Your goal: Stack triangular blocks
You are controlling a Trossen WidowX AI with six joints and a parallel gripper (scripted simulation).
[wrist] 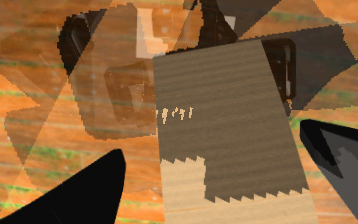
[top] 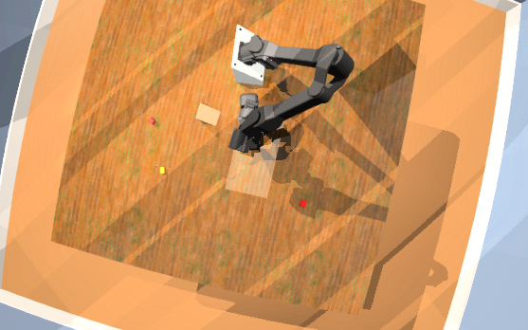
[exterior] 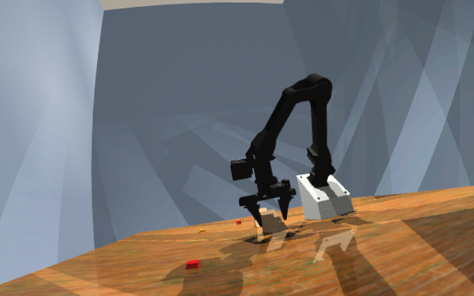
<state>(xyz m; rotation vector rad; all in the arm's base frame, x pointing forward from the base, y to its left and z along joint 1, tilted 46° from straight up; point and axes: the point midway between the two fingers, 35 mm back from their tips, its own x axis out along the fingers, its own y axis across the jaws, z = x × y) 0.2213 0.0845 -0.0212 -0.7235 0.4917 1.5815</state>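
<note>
Right now my gripper tip is 1 cm short of the wooden triangular block and 1 cm above it. From my gripper tip the other things lie so: yellow cube 21 cm ahead, 31 cm to the right, 2 cm below.
</note>
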